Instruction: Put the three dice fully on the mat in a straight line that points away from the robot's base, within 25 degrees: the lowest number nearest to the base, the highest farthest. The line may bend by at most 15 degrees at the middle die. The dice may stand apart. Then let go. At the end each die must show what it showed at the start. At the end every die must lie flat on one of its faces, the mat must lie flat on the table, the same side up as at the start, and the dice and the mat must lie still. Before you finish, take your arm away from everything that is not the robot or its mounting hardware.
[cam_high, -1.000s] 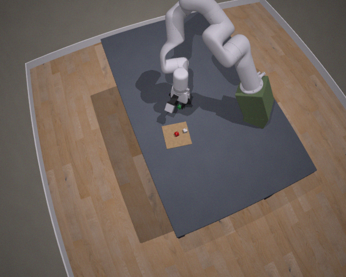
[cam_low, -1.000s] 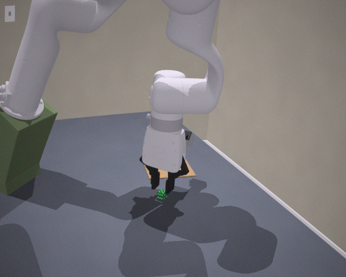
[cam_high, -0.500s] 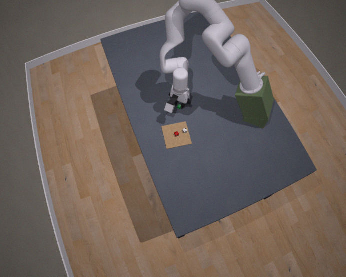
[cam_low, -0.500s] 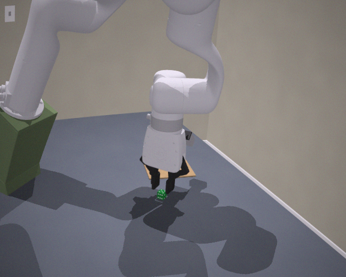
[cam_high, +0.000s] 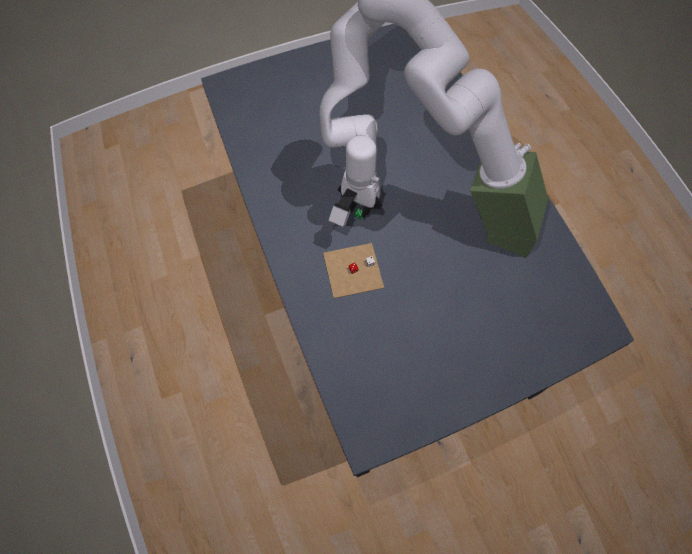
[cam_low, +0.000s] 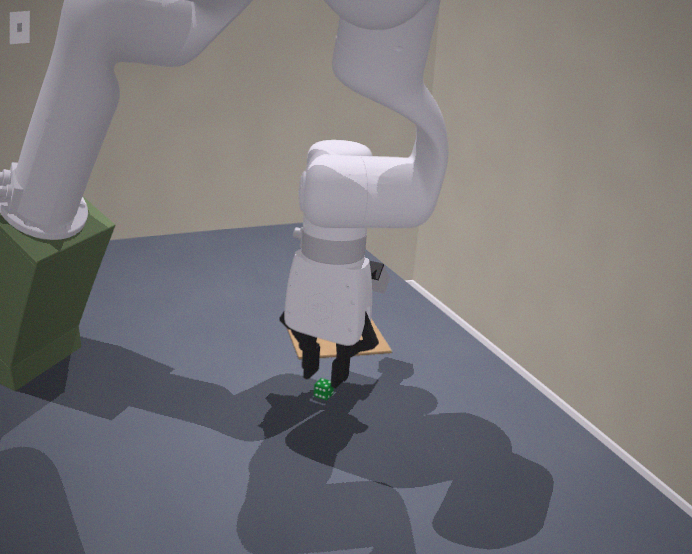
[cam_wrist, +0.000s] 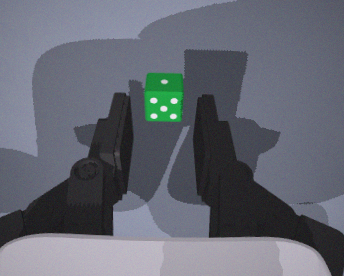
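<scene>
Now: the green die 40 mm below my hand. Also, from my hand: mat: 130 mm to the left, 120 mm ahead, 40 mm below; then red die: 130 mm to the left, 120 mm ahead, 30 mm below; then white die: 140 mm to the left, 70 mm ahead, 30 mm below.
</scene>
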